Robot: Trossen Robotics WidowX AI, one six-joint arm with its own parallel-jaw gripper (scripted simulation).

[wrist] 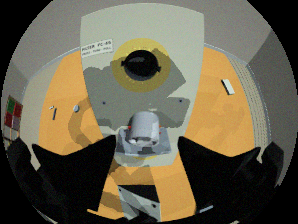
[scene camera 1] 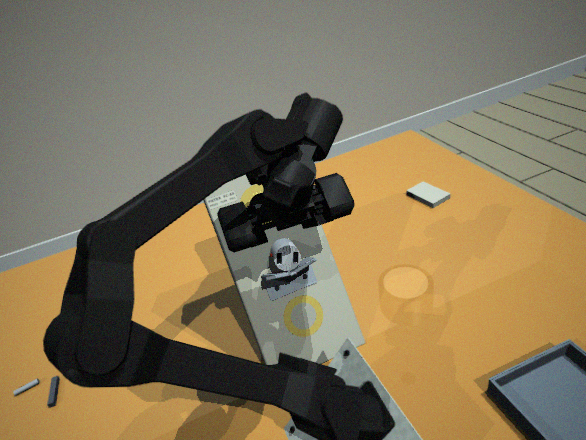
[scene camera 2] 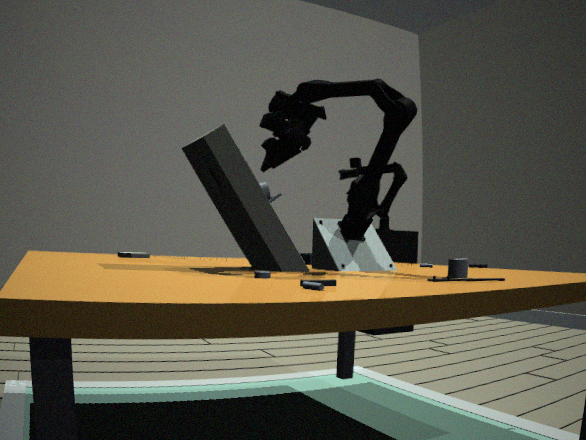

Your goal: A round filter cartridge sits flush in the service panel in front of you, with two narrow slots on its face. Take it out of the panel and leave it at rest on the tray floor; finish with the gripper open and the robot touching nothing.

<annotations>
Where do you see a round filter cartridge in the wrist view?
144,132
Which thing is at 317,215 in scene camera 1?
My gripper.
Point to a ledge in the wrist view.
At 124,148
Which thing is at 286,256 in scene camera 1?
A round filter cartridge.
</annotations>
